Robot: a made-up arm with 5 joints. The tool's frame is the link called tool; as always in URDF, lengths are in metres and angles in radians.
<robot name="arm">
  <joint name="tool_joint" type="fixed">
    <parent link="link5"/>
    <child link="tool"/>
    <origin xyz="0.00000 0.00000 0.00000" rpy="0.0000 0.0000 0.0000"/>
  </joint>
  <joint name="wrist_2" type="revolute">
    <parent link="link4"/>
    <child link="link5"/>
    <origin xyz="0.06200 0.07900 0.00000" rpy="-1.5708 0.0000 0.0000"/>
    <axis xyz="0 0 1"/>
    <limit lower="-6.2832" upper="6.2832"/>
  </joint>
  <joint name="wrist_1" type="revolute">
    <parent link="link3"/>
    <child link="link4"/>
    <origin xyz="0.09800 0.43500 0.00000" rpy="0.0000 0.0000 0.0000"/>
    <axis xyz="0 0 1"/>
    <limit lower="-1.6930" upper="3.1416"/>
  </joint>
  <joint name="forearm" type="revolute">
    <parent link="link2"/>
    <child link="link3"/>
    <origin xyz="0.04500 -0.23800 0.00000" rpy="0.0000 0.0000 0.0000"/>
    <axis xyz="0 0 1"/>
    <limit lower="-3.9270" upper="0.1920"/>
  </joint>
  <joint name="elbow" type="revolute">
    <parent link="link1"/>
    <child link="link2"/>
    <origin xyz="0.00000 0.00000 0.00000" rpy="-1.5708 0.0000 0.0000"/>
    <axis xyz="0 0 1"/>
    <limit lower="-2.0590" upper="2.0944"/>
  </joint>
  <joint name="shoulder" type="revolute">
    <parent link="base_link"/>
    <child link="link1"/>
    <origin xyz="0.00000 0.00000 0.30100" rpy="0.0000 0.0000 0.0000"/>
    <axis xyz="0 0 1"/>
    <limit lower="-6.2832" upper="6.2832"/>
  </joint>
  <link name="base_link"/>
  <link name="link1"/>
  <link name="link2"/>
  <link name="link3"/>
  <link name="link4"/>
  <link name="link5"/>
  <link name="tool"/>
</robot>
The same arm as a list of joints. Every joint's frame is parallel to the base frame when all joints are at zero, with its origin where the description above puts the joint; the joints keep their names.
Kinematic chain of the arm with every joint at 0, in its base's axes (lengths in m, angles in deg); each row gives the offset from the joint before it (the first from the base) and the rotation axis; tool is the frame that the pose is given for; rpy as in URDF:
shoulder: xyz 0 0 0.301 axis +z
elbow: xyz 0 0 0 axis +y
forearm: xyz 0.045 0 0.238 axis +y
wrist_1: xyz 0.098 0 -0.435 axis +y
wrist_2: xyz 0.062 0 -0.079 axis -z
tool: xyz 0 0 0 rpy 180 0 0
Joint limits (deg, base to tool): -360..360 -117.97..120 -225..11 -97..180 -360..360

